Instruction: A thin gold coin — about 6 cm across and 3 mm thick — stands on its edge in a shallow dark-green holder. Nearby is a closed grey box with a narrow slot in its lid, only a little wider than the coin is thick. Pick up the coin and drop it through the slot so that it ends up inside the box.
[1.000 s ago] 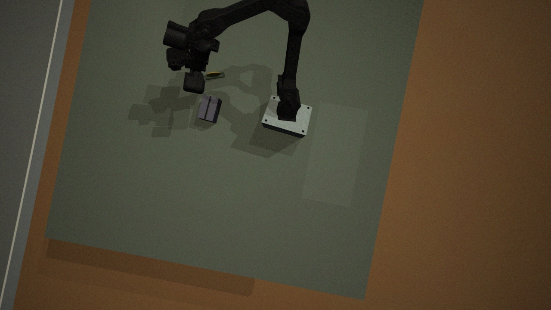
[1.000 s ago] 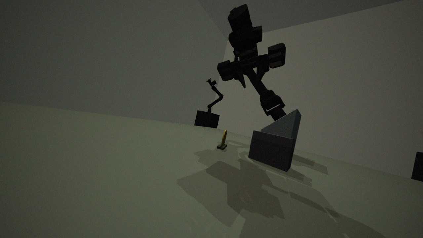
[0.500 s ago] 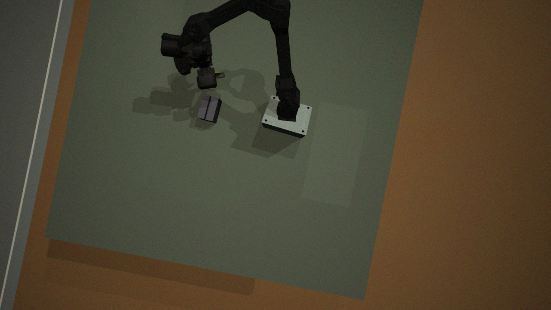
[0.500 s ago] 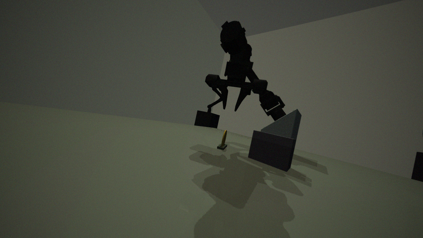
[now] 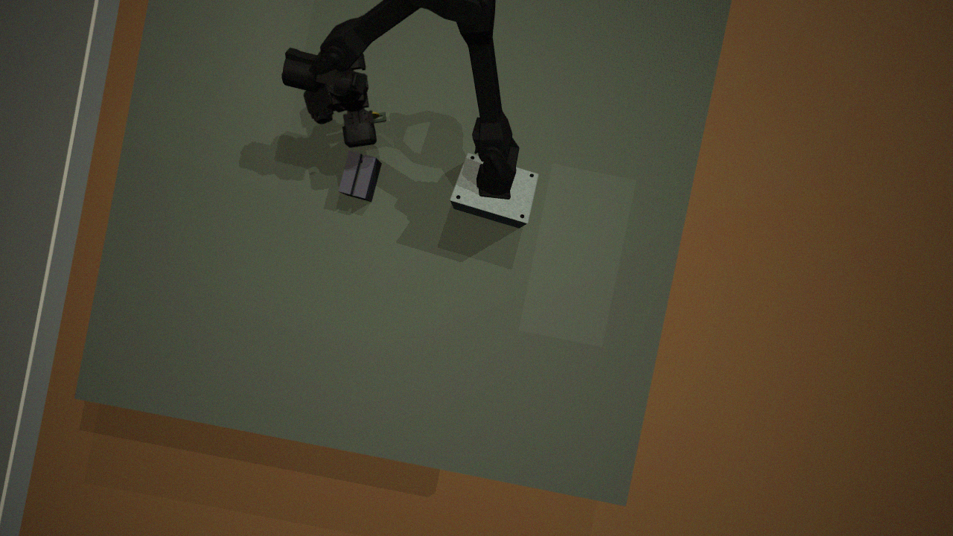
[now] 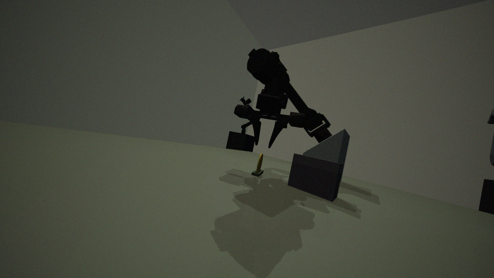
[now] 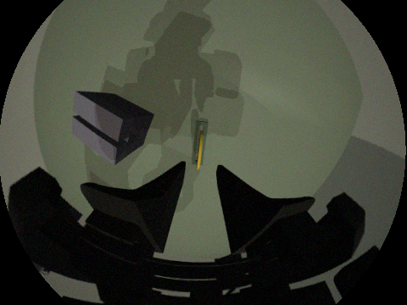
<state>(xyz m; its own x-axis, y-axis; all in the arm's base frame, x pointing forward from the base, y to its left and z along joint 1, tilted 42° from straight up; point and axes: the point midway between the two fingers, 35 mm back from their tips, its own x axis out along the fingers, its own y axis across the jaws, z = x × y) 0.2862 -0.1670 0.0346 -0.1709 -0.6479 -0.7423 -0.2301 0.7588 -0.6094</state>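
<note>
The gold coin lies 5 cm below my gripper tip.
</note>
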